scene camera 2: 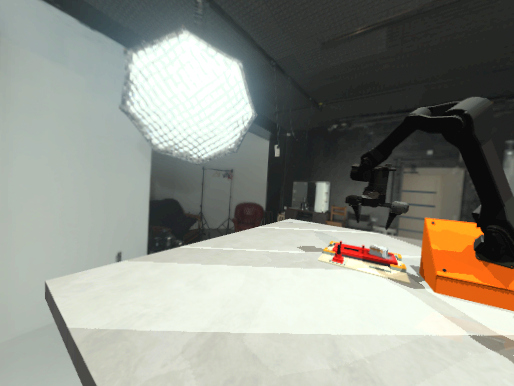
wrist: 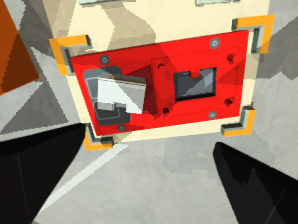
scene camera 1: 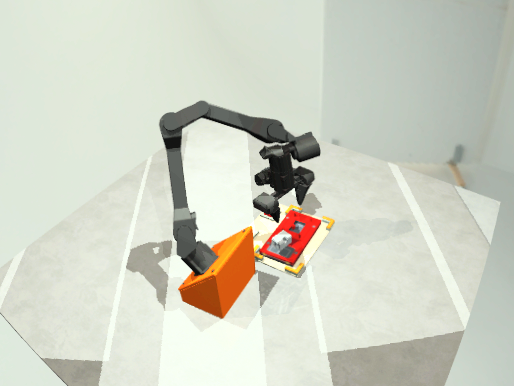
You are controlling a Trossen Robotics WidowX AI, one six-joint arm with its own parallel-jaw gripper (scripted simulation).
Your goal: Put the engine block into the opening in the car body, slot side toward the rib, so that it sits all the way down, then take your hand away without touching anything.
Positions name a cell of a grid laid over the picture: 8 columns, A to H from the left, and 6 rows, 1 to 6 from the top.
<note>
My gripper (scene camera 1: E4) is open, with nothing in its grasp. Further things: an engine block (wrist: D3).
My gripper also shows in scene camera 2 (scene camera 2: F4) and in the wrist view (wrist: E4).
</note>
